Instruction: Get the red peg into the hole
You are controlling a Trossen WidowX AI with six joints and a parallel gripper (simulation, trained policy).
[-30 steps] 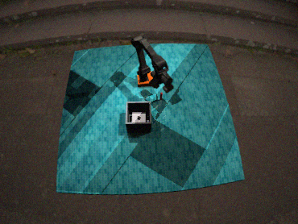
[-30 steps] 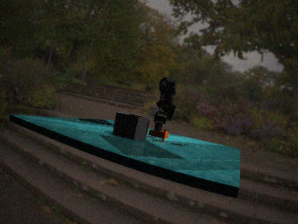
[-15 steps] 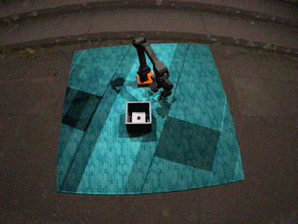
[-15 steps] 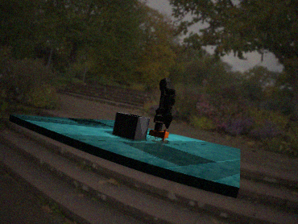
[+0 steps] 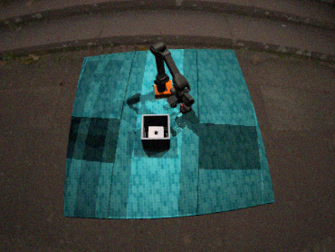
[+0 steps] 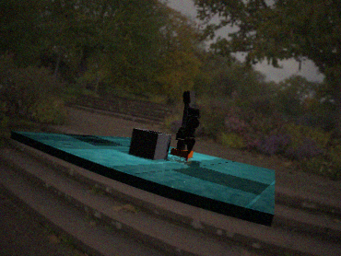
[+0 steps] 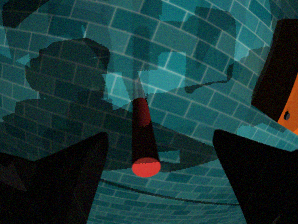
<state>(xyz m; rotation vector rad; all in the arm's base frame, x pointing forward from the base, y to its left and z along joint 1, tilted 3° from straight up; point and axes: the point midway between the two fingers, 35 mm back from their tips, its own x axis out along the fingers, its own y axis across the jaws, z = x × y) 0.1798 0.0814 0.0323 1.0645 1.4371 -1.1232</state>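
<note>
My gripper tip is 1 cm short of the red peg and 1 cm above it. Also, from my gripper tip: grey plate 16 cm ahead, 20 cm to the right.
</note>
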